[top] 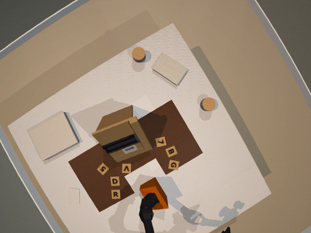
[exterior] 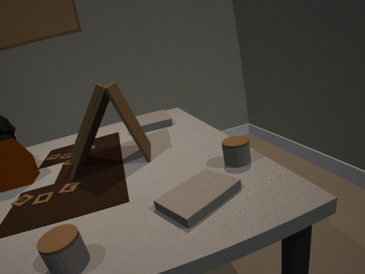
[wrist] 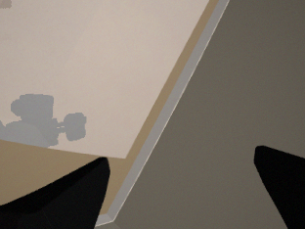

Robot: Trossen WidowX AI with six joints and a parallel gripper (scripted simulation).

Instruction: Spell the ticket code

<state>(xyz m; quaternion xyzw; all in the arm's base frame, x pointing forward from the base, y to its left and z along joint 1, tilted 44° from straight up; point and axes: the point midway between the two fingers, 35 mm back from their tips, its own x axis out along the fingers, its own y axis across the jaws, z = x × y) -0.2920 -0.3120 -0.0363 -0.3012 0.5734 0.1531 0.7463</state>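
The white ticket lies 60 cm ahead of my gripper tip, 27 cm to the left of it and 21 cm below it. From my gripper tip the other things lie so: brown mat (49 cm ahead, 30 cm below, 29 cm to the left); then pale card (76 cm to the left, 49 cm ahead, 30 cm below); then flat slab (90 cm ahead, 29 cm below, 17 cm to the right).
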